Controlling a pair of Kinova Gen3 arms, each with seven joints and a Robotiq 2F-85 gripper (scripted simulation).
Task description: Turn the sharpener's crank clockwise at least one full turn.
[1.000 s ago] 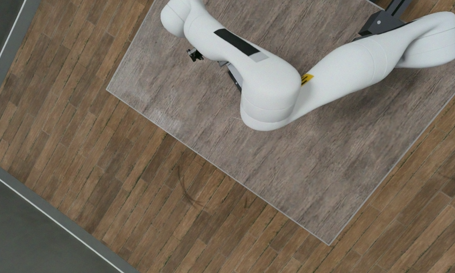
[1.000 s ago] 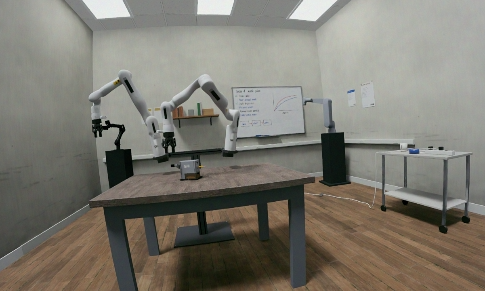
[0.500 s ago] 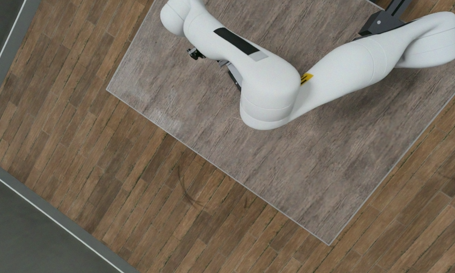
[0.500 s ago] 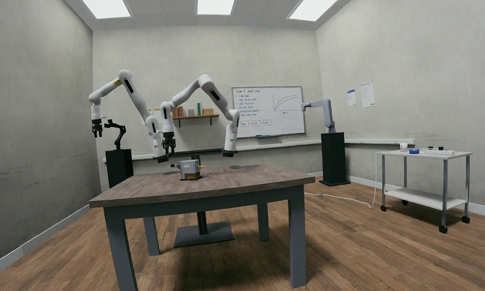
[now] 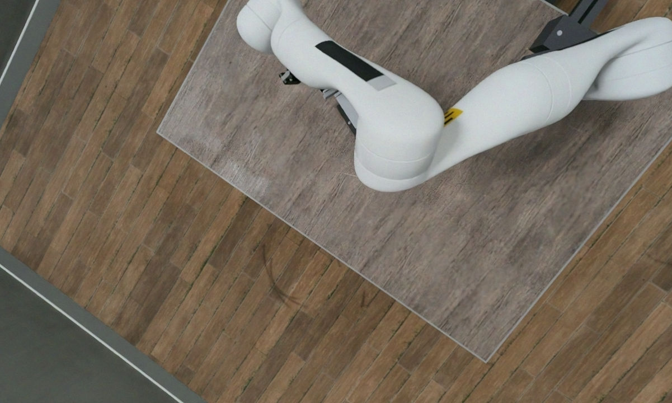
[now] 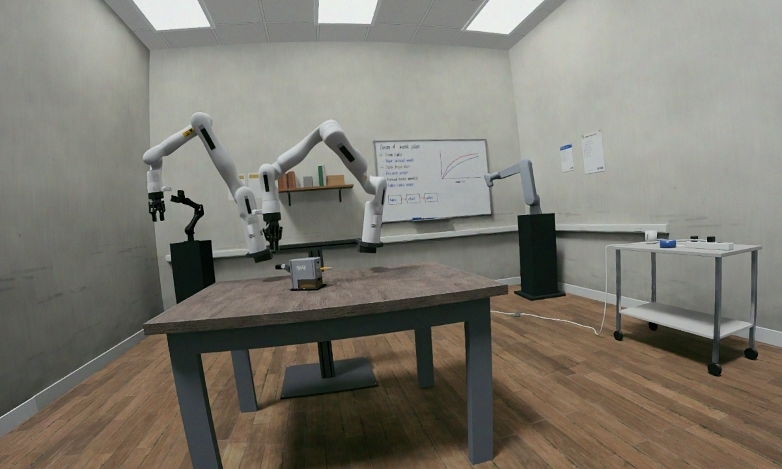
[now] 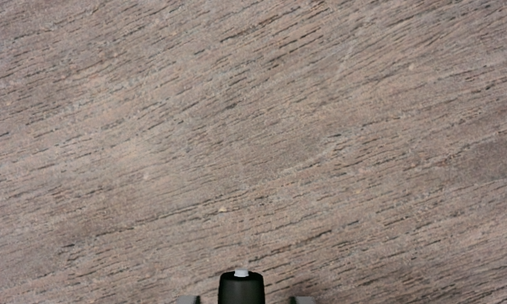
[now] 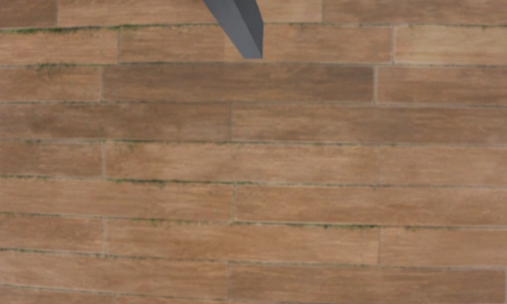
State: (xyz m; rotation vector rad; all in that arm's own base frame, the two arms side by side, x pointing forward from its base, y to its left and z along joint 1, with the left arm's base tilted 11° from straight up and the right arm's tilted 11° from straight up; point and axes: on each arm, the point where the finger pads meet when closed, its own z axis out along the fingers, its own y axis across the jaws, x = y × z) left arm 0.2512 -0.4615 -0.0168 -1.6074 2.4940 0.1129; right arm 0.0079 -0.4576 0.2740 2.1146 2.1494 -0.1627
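Now: the black crank knob 10 mm ahead of my left hand, 10 mm to the left of it and 90 mm below it.
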